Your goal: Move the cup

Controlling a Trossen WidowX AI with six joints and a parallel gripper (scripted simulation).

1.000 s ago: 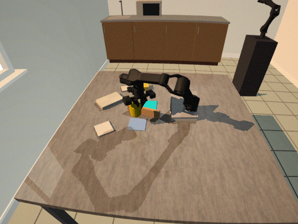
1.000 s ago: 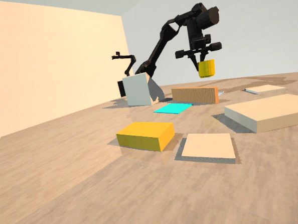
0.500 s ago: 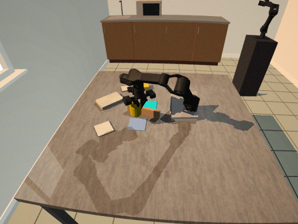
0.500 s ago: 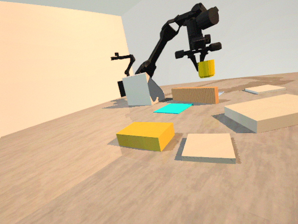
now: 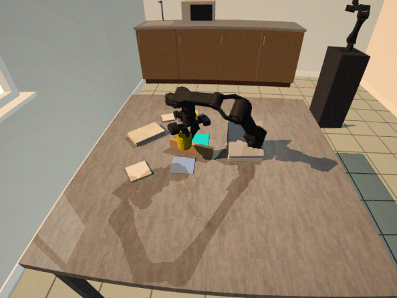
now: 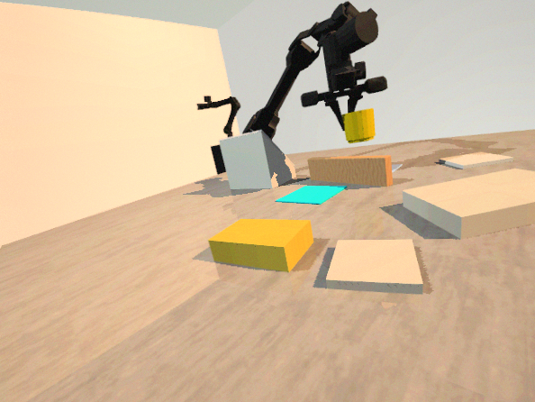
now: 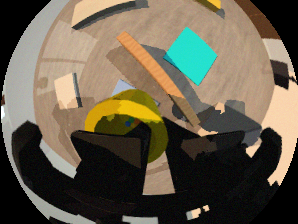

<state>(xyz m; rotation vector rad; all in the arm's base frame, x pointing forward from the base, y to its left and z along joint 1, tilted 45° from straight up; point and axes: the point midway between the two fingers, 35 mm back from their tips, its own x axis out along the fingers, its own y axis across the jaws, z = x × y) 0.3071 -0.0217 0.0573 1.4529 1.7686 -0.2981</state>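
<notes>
Now: the wooden block 10 cm below my gripper tip and 5 cm to the right of it. The rest, counted from my gripper tip: thick tan slab 26 cm ahead, 19 cm to the right, 10 cm below; then yellow cup 2 cm ahead, 1 cm to the left; then yellow block 38 cm to the right, 10 cm below, 3 cm ahead.
</notes>
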